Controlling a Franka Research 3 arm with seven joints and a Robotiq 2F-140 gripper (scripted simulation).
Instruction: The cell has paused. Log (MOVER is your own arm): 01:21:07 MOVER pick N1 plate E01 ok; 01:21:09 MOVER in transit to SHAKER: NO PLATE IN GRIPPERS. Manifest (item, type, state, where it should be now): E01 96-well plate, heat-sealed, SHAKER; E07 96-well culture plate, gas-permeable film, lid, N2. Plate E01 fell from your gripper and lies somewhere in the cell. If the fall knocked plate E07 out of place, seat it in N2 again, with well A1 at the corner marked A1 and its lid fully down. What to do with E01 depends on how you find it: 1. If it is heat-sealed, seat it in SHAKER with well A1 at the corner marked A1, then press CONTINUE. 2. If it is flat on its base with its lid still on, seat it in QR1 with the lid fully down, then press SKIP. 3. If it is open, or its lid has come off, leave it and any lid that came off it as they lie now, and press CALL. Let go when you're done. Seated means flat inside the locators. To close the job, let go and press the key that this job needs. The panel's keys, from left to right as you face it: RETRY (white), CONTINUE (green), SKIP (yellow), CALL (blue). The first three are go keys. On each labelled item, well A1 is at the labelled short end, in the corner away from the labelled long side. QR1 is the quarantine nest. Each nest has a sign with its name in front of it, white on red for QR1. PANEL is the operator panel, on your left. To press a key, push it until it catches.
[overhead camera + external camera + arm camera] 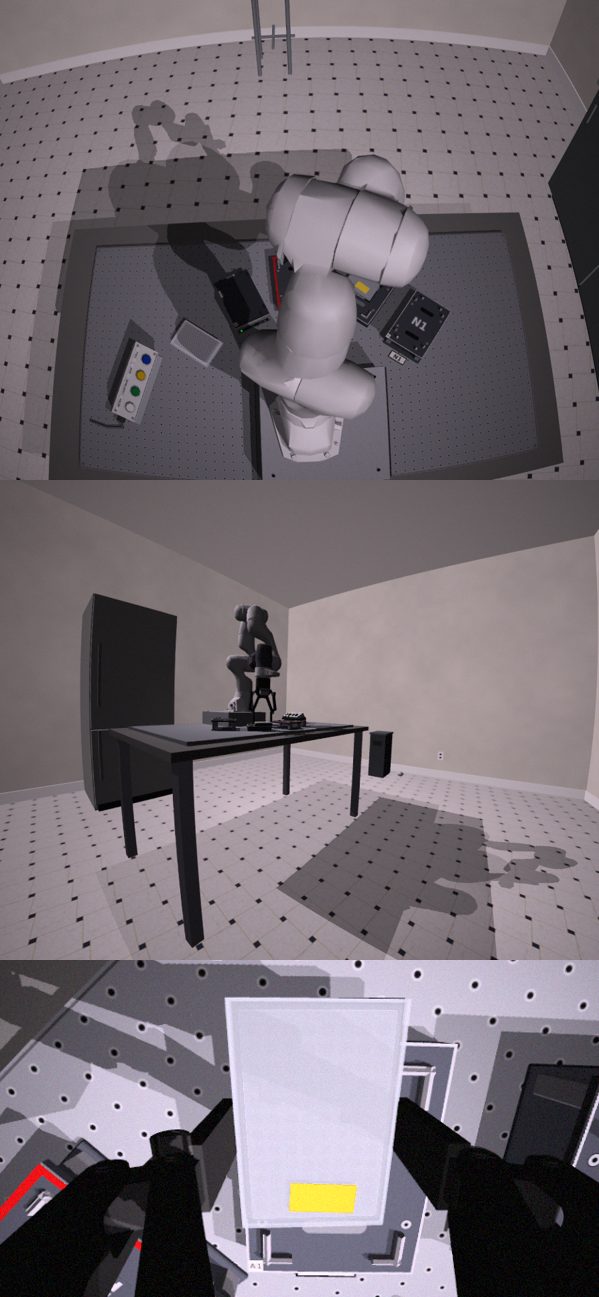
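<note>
Right now the lidded culture plate is 2 cm below my hand. The rest, counted from my hand: grey N2 nest: 4 cm behind, 1 cm to the left, 5 cm below; A1 corner mark: 6 cm behind, 10 cm to the left, 3 cm below; plate E01: 17 cm behind, 48 cm to the left, 5 cm below.
</note>
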